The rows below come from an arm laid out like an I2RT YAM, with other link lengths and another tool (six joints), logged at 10 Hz.
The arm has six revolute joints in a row. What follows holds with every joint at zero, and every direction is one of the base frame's.
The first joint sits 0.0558 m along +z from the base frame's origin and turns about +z.
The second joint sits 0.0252 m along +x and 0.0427 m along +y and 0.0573 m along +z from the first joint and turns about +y.
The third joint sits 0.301 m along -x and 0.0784 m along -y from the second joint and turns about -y.
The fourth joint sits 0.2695 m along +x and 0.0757 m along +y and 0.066 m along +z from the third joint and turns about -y.
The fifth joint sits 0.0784 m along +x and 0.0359 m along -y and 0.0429 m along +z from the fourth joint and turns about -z.
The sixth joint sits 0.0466 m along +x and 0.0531 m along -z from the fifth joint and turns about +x.
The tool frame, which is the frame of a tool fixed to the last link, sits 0.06 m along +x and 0.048 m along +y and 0.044 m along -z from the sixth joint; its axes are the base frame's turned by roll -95.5, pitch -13 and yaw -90 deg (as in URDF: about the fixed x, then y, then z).
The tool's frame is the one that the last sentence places.
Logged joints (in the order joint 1, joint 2, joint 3, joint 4, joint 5, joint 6), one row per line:
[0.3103 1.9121 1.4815 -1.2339 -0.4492 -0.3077]
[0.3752 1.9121 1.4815 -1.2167 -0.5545 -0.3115]
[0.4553 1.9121 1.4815 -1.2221 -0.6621 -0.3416]
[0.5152 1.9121 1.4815 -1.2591 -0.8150 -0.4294]
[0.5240 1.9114 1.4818 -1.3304 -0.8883 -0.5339]
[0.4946 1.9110 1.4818 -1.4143 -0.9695 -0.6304]
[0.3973 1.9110 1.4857 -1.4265 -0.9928 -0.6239]
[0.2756 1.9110 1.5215 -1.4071 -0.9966 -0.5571]
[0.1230 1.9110 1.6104 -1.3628 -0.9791 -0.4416]
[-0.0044 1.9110 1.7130 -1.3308 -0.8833 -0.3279]
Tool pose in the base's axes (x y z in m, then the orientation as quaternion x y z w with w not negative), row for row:
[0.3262 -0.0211 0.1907 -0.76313 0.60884 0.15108 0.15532]
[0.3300 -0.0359 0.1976 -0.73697 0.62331 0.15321 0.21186]
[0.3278 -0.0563 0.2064 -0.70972 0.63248 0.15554 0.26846]
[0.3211 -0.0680 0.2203 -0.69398 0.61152 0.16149 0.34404]
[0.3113 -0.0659 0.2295 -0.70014 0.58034 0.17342 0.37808]
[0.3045 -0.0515 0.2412 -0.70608 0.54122 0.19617 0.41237]
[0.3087 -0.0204 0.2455 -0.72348 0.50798 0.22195 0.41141]
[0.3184 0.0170 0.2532 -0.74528 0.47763 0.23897 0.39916]
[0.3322 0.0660 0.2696 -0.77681 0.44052 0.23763 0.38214]
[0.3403 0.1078 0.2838 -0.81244 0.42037 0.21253 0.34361]
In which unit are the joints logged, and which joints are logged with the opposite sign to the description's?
The joints are logged in radians. Opposite sign: joint 1.
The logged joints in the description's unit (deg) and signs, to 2 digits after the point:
[-17.78 109.56 84.88 -70.70 -25.74 -17.63]
[-21.50 109.56 84.88 -69.71 -31.77 -17.85]
[-26.09 109.56 84.88 -70.02 -37.94 -19.57]
[-29.52 109.56 84.88 -72.14 -46.70 -24.60]
[-30.02 109.52 84.90 -76.23 -50.90 -30.59]
[-28.34 109.49 84.90 -81.03 -55.55 -36.12]
[-22.76 109.49 85.12 -81.73 -56.88 -35.75]
[-15.79 109.49 87.18 -80.62 -57.10 -31.92]
[-7.05 109.49 92.27 -78.08 -56.10 -25.30]
[0.25 109.49 98.15 -76.25 -50.61 -18.79]

